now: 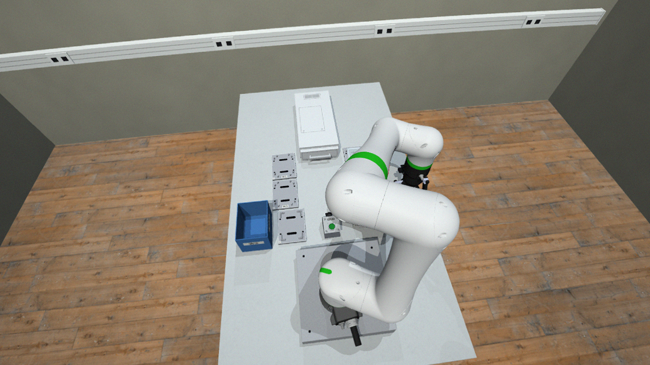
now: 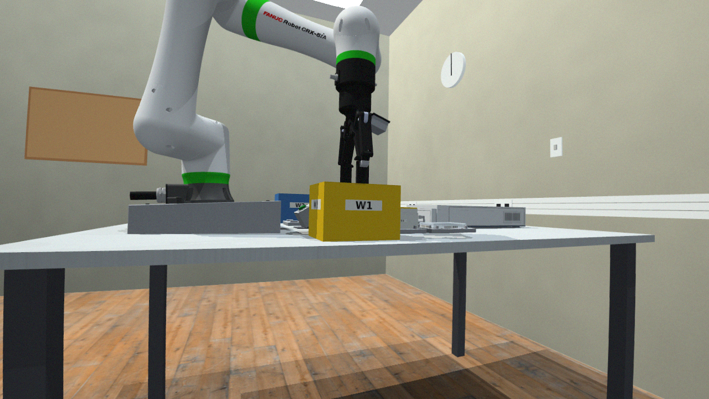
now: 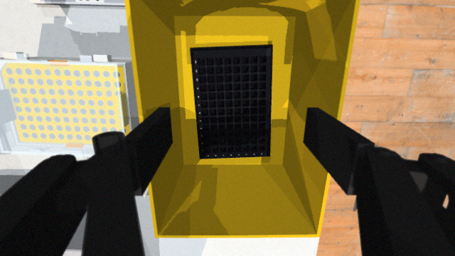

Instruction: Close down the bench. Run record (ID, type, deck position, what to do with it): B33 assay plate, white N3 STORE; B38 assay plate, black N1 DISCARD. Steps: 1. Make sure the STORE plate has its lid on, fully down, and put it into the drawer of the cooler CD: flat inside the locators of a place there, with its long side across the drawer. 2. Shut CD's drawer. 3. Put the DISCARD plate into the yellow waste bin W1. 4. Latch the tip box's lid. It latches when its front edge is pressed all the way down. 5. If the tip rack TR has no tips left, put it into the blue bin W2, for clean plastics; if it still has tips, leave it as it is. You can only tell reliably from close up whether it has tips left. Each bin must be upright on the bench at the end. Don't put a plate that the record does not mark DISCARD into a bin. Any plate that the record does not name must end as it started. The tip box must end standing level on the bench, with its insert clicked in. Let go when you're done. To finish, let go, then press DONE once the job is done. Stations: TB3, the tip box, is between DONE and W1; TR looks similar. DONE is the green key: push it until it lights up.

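The tip rack TR is 19 cm ahead of my hand, 11 cm to the left of it and 7 cm below it. From my hand the other things lie so: black assay plate (11 cm below, 1 cm behind); yellow bin W1 (9 cm below); N4 nest label (13 cm to the left, 12 cm ahead, 11 cm below).
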